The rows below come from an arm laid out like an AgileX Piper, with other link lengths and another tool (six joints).
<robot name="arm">
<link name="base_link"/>
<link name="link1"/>
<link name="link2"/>
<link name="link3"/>
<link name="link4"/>
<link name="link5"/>
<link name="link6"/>
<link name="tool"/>
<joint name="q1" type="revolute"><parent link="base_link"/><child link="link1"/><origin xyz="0 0 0.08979" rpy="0 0 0"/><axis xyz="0 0 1"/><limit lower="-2.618" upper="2.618"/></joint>
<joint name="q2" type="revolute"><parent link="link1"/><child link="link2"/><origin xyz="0 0 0" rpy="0 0 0"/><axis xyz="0 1 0"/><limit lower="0" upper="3.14"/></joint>
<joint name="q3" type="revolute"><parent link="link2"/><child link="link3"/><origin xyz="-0.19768 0 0.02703" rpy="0 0 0"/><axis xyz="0 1 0"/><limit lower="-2.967" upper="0"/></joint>
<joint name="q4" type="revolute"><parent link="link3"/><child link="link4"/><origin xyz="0.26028 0 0.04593" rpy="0 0 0"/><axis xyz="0.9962 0 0.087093"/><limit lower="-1.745" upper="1.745"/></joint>
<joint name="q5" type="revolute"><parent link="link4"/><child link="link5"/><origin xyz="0 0 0" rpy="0 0 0"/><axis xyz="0 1 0"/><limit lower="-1.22" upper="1.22"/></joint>
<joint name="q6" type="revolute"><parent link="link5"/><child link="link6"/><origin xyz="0.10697 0 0.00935" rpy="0 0 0"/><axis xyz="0.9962 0 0.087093"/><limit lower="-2.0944" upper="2.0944"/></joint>
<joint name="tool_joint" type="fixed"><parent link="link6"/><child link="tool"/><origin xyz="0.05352 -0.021 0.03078" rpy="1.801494 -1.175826 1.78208"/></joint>
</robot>
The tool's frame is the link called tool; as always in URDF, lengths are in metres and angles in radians.
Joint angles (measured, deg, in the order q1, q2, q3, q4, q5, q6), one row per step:
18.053 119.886 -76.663 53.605 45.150 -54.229
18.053 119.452 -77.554 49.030 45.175 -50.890
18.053 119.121 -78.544 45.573 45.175 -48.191
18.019 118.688 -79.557 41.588 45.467 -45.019
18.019 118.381 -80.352 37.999 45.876 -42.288
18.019 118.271 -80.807 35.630 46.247 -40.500
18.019 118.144 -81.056 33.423 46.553 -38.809
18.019 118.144 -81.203 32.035 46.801 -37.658
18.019 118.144 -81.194 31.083 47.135 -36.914
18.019 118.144 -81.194 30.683 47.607 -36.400
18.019 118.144 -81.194 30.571 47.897 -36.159
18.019 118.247 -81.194 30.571 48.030 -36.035
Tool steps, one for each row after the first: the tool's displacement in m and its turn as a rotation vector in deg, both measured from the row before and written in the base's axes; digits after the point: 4 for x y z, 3 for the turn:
0.0023 -0.0051 0.0018 -2.687 -0.309 0.196
0.0036 -0.0038 0.0032 -1.948 -0.544 -0.128
0.0033 -0.0049 0.0036 -2.246 -0.394 -0.207
0.0021 -0.0046 0.0022 -2.126 -0.205 -0.103
0.0008 -0.0033 0.0005 -1.474 0.050 -0.070
0.0003 -0.0035 -0.0002 -1.437 0.132 -0.151
-0.0001 -0.0023 -0.0008 -0.929 0.239 -0.166
-0.0010 -0.0017 -0.0012 -0.683 0.386 -0.010
-0.0013 -0.0007 -0.0008 -0.269 0.543 -0.042
-0.0008 -0.0002 -0.0004 -0.068 0.336 -0.031
-0.0005 -0.0001 -0.0009 -0.021 0.271 -0.054

